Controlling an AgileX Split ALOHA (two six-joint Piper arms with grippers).
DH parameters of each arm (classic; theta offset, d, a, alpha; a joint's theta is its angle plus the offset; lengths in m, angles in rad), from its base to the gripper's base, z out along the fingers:
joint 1: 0 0.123 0 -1.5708
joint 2: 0.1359 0 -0.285 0
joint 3: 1.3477 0 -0.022 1.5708
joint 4: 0 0.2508 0 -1.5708
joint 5: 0 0 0.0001 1.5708
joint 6: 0 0.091 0 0
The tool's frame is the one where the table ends.
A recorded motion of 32 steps. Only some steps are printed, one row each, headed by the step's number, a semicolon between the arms.
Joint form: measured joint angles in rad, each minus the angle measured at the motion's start. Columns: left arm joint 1, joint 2, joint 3, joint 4, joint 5, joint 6; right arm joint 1, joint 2, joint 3, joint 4, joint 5, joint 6.
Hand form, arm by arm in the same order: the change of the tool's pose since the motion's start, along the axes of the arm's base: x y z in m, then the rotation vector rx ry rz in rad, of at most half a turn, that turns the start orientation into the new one. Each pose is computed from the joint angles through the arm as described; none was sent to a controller.
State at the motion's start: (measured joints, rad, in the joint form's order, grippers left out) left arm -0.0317 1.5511 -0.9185 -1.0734 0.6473 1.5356; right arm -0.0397 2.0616 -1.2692 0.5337 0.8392 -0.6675
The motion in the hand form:
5: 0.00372 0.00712 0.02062 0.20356 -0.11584 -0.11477; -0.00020 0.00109 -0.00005 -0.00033 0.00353 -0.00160
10: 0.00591 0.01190 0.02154 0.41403 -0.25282 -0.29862; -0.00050 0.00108 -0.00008 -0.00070 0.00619 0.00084
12: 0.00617 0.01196 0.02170 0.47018 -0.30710 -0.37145; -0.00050 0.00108 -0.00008 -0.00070 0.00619 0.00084
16: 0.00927 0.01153 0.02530 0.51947 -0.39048 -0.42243; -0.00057 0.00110 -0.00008 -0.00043 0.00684 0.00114
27: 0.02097 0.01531 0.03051 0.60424 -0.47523 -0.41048; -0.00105 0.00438 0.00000 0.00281 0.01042 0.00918
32: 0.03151 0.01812 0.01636 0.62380 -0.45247 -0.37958; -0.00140 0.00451 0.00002 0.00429 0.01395 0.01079
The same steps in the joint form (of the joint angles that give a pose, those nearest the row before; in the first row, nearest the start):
5: 0.0000 -0.0295 -0.0729 0.2265 -0.0020 0.0127; 0.0030 0.0000 0.0000 -0.0019 0.0011 0.0068
10: 0.0000 -0.0295 -0.0860 0.3231 -0.0252 0.2349; 0.0030 0.0000 0.0000 -0.0038 0.0042 0.0068
12: 0.0000 -0.0295 -0.0859 0.3206 -0.0285 0.3435; 0.0030 0.0000 0.0000 -0.0038 0.0042 0.0068
16: 0.0000 -0.0295 -0.0912 0.2778 -0.0527 0.4785; 0.0030 0.0000 0.0000 -0.0038 0.0049 0.0068
27: 0.0000 -0.0131 -0.1173 0.2658 -0.1343 0.5641; 0.0109 0.0000 0.0000 -0.0016 0.0092 0.0068
32: 0.0000 0.0363 -0.1184 0.2603 -0.1911 0.5654; 0.0109 0.0000 0.0000 -0.0015 0.0133 0.0068

